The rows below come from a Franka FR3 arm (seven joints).
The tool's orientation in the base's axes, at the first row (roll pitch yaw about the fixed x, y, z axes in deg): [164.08, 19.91, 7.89]
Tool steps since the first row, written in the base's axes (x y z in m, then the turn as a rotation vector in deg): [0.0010, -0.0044, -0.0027, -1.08, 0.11, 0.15]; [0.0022, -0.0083, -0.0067, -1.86, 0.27, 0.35]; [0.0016, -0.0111, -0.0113, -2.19, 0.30, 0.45]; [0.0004, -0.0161, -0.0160, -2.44, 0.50, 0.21]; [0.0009, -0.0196, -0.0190, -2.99, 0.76, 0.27]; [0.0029, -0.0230, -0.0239, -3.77, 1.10, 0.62]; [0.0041, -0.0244, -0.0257, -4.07, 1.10, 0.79]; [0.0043, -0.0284, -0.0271, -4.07, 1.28, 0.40]
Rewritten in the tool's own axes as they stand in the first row. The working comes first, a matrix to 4 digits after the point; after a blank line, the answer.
The tool's axes in the first row as the columns of a matrix, in the base's axes (used below as rounded here):
[0.9313, 0.2245, -0.2867]
[0.1291, -0.9397, -0.3167]
[-0.3405, 0.2579, -0.9042]

[0.0013, 0.0037, 0.0035, -1.04, -0.31, 0.14]; [0.0033, 0.0066, 0.0081, -1.82, -0.58, 0.13]; [0.0039, 0.0079, 0.0133, -2.15, -0.66, 0.13]; [0.0037, 0.0111, 0.0195, -2.28, -0.96, 0.35]; [0.0048, 0.0137, 0.0231, -2.78, -1.32, 0.37]; [0.0079, 0.0161, 0.0281, -3.58, -1.72, 0.17]; [0.0094, 0.0172, 0.0298, -3.92, -1.74, 0.10]; [0.0096, 0.0207, 0.0323, -3.76, -2.01, 0.40]
